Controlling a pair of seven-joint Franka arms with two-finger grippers.
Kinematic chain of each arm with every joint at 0, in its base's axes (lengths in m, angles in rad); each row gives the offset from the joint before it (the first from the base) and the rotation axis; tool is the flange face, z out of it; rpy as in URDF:
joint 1: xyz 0 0 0.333 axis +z
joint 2: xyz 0 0 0 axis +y
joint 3: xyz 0 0 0.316 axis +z
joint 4: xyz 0.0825 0 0 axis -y
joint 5: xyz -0.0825 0 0.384 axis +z
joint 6: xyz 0 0 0 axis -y
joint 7: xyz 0.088 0 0 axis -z
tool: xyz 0 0 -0.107 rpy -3.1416 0 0
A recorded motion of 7 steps. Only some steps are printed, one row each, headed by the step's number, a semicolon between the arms.
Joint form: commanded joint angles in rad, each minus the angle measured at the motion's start. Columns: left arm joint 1, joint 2, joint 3, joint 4, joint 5, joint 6, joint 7; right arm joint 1, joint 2, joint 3, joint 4, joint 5, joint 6, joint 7.
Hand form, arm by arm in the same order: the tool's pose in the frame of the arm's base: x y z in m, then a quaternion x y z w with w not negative. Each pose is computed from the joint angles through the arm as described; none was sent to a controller.
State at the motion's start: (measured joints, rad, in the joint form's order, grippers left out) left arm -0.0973 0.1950 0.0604 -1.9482 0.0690 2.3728 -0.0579; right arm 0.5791 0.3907 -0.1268 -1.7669 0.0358 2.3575 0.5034
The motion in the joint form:
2: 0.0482 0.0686 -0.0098 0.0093 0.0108 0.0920 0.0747; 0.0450 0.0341 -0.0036 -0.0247 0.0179 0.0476 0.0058
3: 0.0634 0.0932 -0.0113 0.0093 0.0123 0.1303 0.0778; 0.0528 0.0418 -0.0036 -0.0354 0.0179 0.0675 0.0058
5: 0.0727 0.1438 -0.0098 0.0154 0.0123 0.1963 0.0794; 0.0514 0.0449 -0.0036 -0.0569 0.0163 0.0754 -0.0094
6: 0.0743 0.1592 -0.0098 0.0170 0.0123 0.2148 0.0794; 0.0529 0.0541 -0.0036 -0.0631 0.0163 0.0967 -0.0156
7: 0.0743 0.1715 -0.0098 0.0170 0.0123 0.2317 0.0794; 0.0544 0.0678 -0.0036 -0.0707 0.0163 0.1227 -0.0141
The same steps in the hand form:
2: 0.6333 -0.0008 0.3761 -0.99011 0.03686 -0.13035 0.03644; 0.5846 0.3238 0.3353 -0.99518 0.01750 -0.08742 0.04076
3: 0.6372 0.0074 0.3648 -0.98932 0.03327 -0.13680 0.03765; 0.5813 0.3276 0.3274 -0.99516 0.01372 -0.08833 0.04081
5: 0.6449 0.0135 0.3427 -0.98788 0.03096 -0.14720 0.03844; 0.5777 0.3239 0.3163 -0.99600 0.00673 -0.08190 0.03514
6: 0.6468 0.0143 0.3357 -0.98754 0.03080 -0.14949 0.03845; 0.5773 0.3246 0.3097 -0.99574 0.00286 -0.08501 0.03563
7: 0.6480 0.0141 0.3297 -0.98718 0.03135 -0.15176 0.03831; 0.5768 0.3251 0.3001 -0.99550 0.00276 -0.08764 0.03587

